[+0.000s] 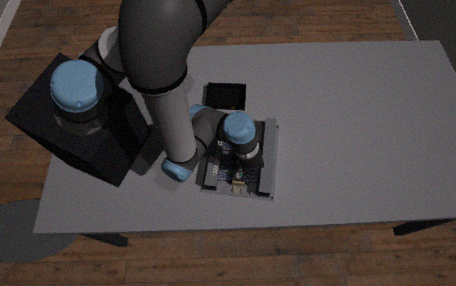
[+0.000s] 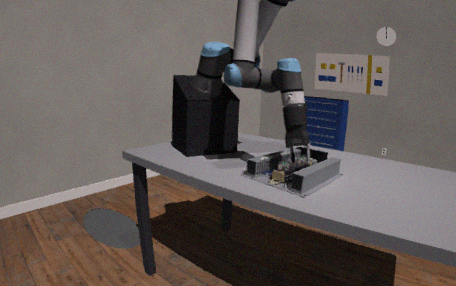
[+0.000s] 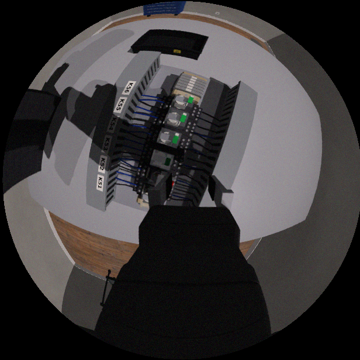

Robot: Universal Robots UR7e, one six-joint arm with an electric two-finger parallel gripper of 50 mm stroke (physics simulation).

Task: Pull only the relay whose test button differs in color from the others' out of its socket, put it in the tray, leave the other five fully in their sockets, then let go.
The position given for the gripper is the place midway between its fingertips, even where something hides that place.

In view: the gripper [image 2: 300,162].
The gripper also shows in image 3 [image 3: 190,181].
